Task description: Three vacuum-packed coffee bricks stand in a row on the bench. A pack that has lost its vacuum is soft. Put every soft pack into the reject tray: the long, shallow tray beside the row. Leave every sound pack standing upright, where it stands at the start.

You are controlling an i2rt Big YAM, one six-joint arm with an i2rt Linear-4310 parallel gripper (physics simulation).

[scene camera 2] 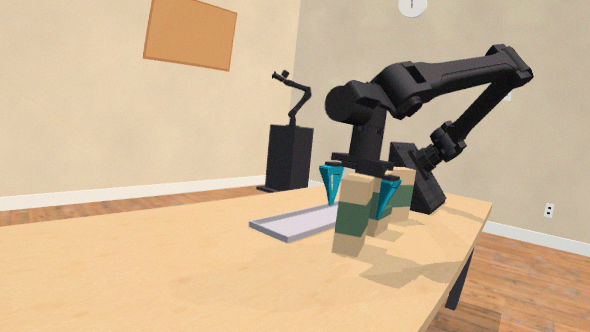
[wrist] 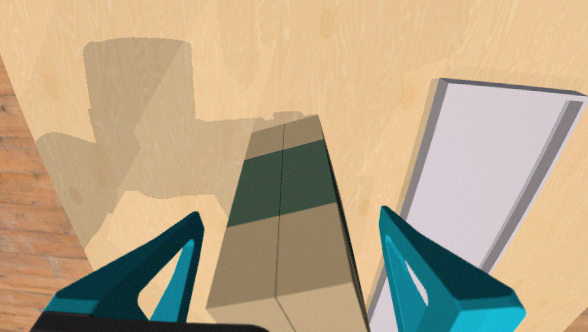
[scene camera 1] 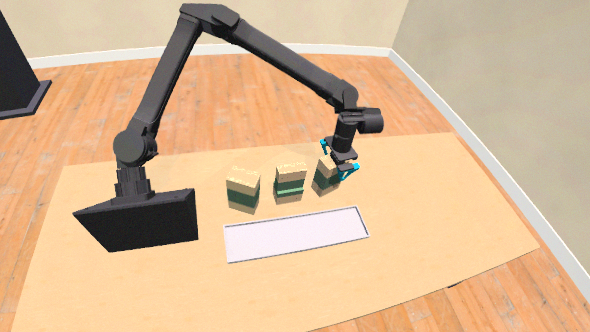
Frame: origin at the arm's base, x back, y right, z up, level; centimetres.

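Seen in the pictures: gripper, fingertip midpoint: (scene camera 2: 353, 211) (wrist: 288, 217); arm's base, origin of the base link: (scene camera 2: 419, 165) (scene camera 1: 135, 200).
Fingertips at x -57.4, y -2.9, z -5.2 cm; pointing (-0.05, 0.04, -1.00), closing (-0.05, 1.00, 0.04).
Observation:
Offsets run from my fingertips to a thing's top centre. Level surfaces: height alone.
Three tan coffee packs with dark green bands stand upright in a row. The right pack {dx +2.0, dy +0.8, dz +6.0 cm} (scene camera 1: 325, 176) (scene camera 2: 352, 219) (wrist: 277, 255) is nearest in scene view 2. The middle pack {dx +15.5, dy +1.4, dz +6.0 cm} (scene camera 1: 289, 186) (scene camera 2: 377, 230) has a light green strip across its band. The left pack {dx +29.2, dy +1.6, dz +6.0 cm} (scene camera 1: 243, 194) (scene camera 2: 403, 196) is nearest the arm's base. My gripper (scene camera 1: 333, 167) (scene camera 2: 355, 211) (wrist: 288, 217) is open and points down, its cyan fingers on either side of the right pack, with gaps in the wrist view. The shallow reject tray {dx +16.1, dy +14.7, dz -6.6 cm} (scene camera 1: 295, 237) (scene camera 2: 300, 222) (wrist: 424, 150) is empty. Softness cannot be told by sight.
The arm's black base (scene camera 1: 150, 222) (scene camera 2: 425, 187) stands on the bench {dz -8.0 cm} (scene camera 1: 425, 200) (scene camera 2: 150, 260), left of the row in scene view 1. The tray lies alongside the row. The middle pack stands close to the right pack. The bench edge lies behind the row.

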